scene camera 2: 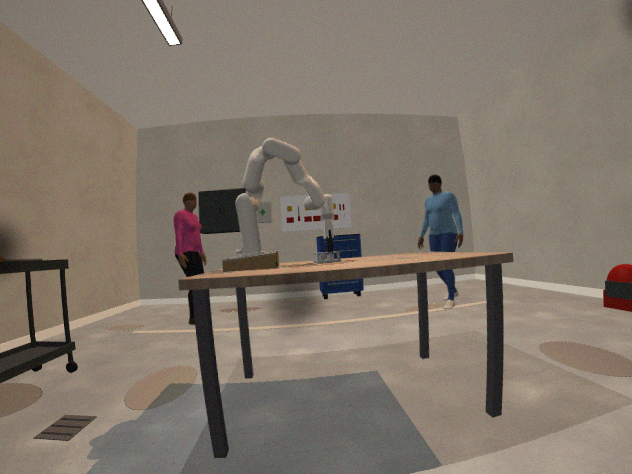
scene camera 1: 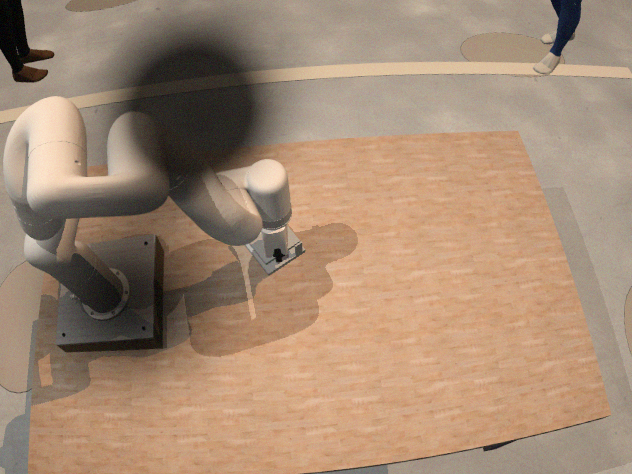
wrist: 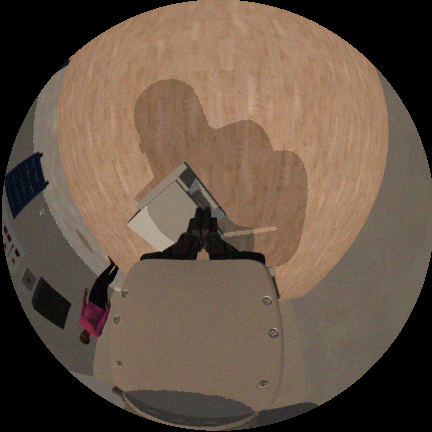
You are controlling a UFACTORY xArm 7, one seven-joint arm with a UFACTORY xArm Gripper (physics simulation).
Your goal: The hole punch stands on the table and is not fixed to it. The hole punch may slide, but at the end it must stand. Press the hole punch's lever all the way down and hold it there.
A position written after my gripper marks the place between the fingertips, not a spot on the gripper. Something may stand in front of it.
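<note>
I see my gripper (scene camera 1: 280, 253). There is a grey hole punch (scene camera 1: 296, 251) too, and I find the punch (wrist: 183, 173) from the wrist as well.
</note>
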